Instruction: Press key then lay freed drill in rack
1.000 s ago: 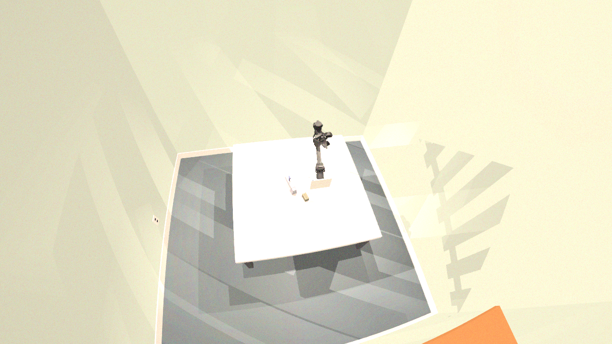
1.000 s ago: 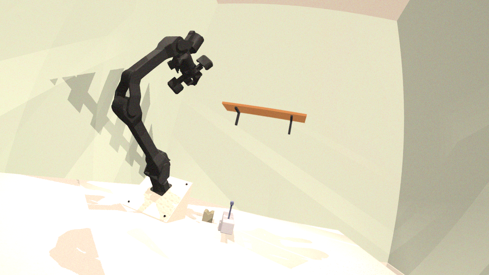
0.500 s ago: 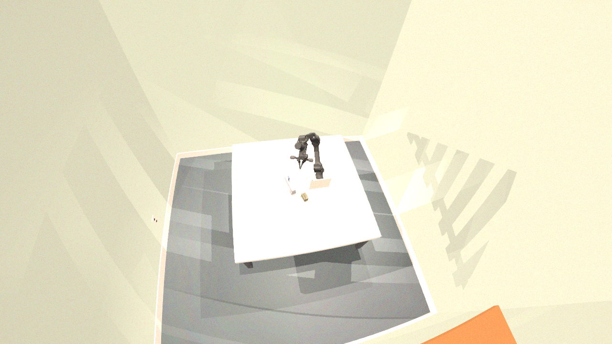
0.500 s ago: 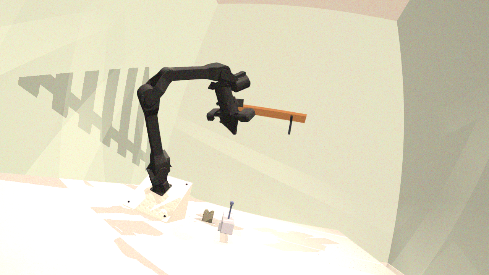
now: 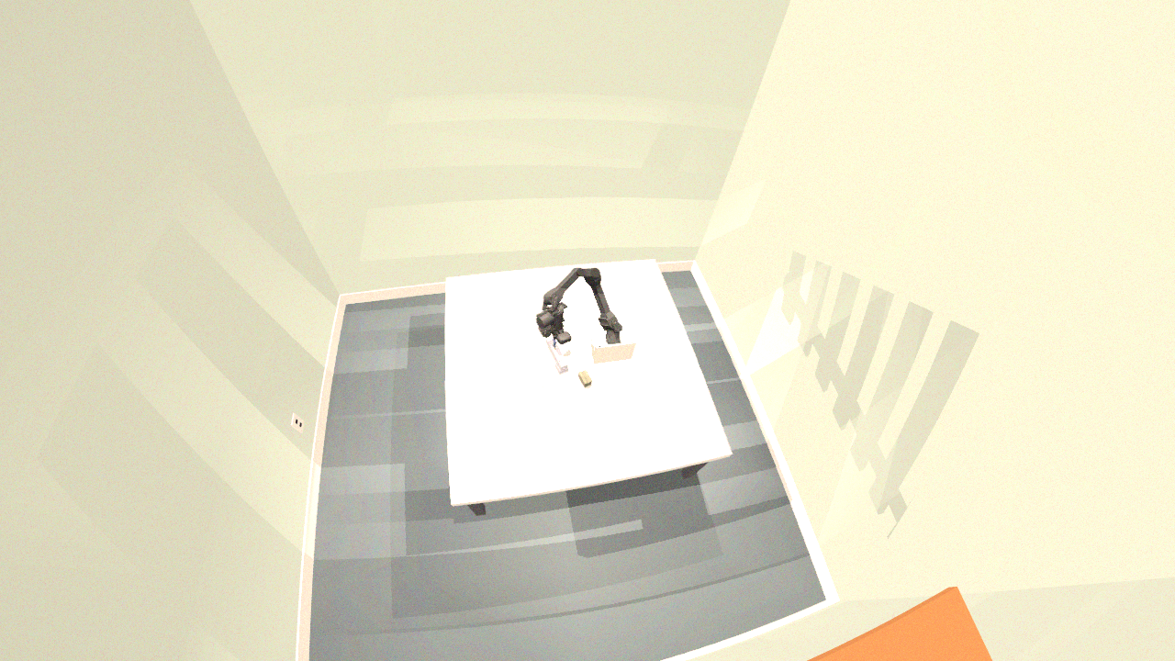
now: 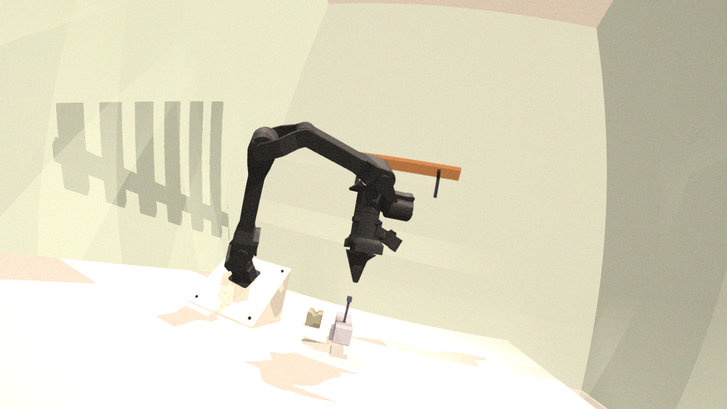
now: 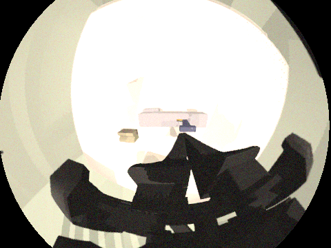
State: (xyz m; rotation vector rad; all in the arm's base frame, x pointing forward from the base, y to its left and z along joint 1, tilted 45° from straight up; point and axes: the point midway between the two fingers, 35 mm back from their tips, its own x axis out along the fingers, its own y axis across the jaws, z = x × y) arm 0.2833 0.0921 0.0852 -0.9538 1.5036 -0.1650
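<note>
My gripper tip is now 2 cm to the left of the small dark key and 7 cm above it. The rest, counted from my gripper tip: light grey box 1 cm behind, 2 cm to the left, 12 cm below; then rack 14 cm behind, 14 cm to the left, 14 cm below; then drill 2 cm behind, 3 cm to the left, 11 cm below.
</note>
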